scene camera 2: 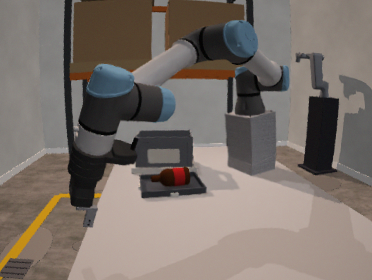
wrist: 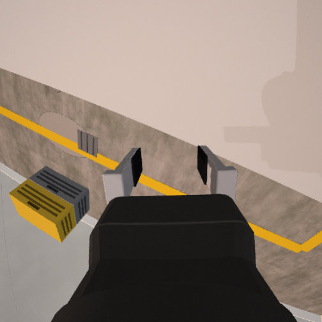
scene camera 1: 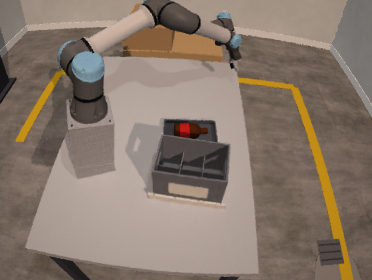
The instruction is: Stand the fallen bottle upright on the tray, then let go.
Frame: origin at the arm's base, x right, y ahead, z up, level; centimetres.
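Where they show: gripper, fingertip midpoint: (scene camera 2: pixel 85 216) (scene camera 1: pixel 234 69); arm's base, link origin: (scene camera 2: pixel 250 112) (scene camera 1: pixel 88 110).
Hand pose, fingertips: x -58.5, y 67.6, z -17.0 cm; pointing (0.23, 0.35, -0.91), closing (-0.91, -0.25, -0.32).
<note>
Each offset is from my fingertips to the top centre of the thing. Level surfaces: height alone.
A brown bottle {dx +43.6, dy -26.0, dz -3.9 cm} (scene camera 1: pixel 190 131) (scene camera 2: pixel 172 176) with a red label lies on its side in the shallow dark tray (scene camera 1: pixel 215 136) (scene camera 2: pixel 174 193). In scene camera 1 its neck points right, toward the table's right edge; in scene camera 2 the neck points left. My gripper (scene camera 2: pixel 89 218) (wrist: pixel 169 158) is open with nothing between its fingers. It hangs by the table's edge, well away from the bottle and the tray. Bottle and tray do not show in the wrist view. In scene camera 1 the fingers are small and hard to make out at the table's far right corner.
A grey crate {dx +70.4, dy -26.9, dz +5.7 cm} (scene camera 1: pixel 188 185) (scene camera 2: pixel 164 145) with compartments stands right beside the tray, its walls rising well above it. The arm's grey pedestal (scene camera 1: pixel 92 150) (scene camera 2: pixel 251 142) stands on the table {dz -11.8 cm} (scene camera 1: pixel 135 235) (scene camera 2: pixel 240 220). A yellow and grey box (wrist: pixel 44 209) lies beyond the table in the wrist view.
</note>
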